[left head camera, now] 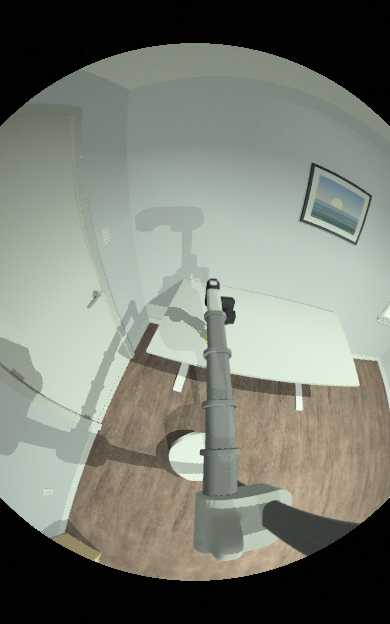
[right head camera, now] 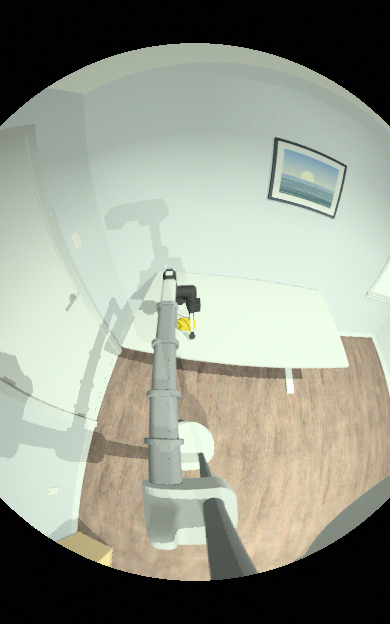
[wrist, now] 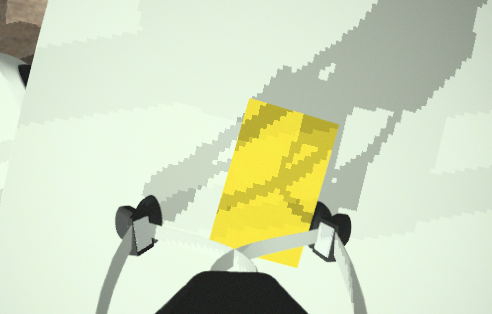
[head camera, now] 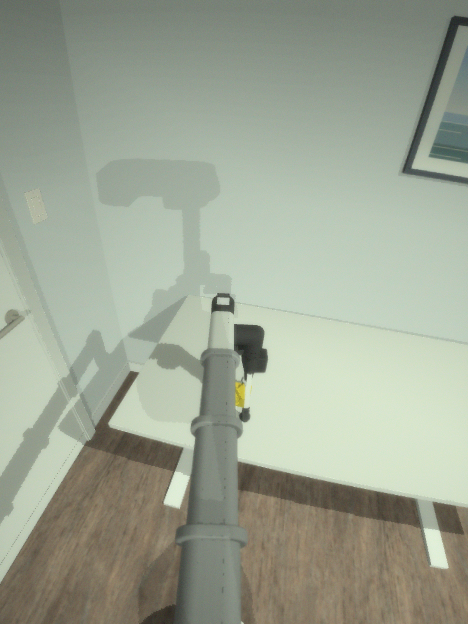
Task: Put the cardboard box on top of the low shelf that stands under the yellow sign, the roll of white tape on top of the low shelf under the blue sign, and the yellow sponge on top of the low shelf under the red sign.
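Places are measured from the robot's base along level axes (x back, y left, z down), in metres.
Where they show: gripper, fingertip midpoint: (right head camera: 191, 328) (wrist: 234, 218) (head camera: 244, 403); robot's base, link origin: (left head camera: 195, 454) (right head camera: 187, 444).
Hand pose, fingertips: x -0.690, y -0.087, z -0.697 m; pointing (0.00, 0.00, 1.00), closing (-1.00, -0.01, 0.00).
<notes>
Each offset is from my fingertips to the centre of the thing. "spot": to the spot under its first point. Level surfaces: height alone.
The yellow sponge {dx -0.025, dy +0.032, dz -0.017 m} (head camera: 240, 394) (left head camera: 206, 337) (right head camera: 186, 324) (wrist: 275, 180) lies flat on the white table {dz +0.005 m} (head camera: 352, 403) (left head camera: 285, 340) (right head camera: 270, 325) (wrist: 90, 165), near its left end, partly hidden by the arm in the head views. My gripper (wrist: 234, 218) is open over the table, its fingers wide apart. In the wrist view the sponge's near part shows between the fingertips, off to the right, with the right fingertip at its right edge. The sponge extends ahead past the tips. The roll of white tape and the coloured signs do not show in these views.
A tan box-shaped thing (left head camera: 75, 547) (right head camera: 85, 547) shows partly at the lower left; I cannot tell what it is. A door {spot: dx +0.047, dy +0.857, dz -0.627 m} (left head camera: 45, 250) (right head camera: 25, 265) and walls stand left of and behind the table. My white round base (left head camera: 187, 457) (right head camera: 197, 442) stands on the wooden floor.
</notes>
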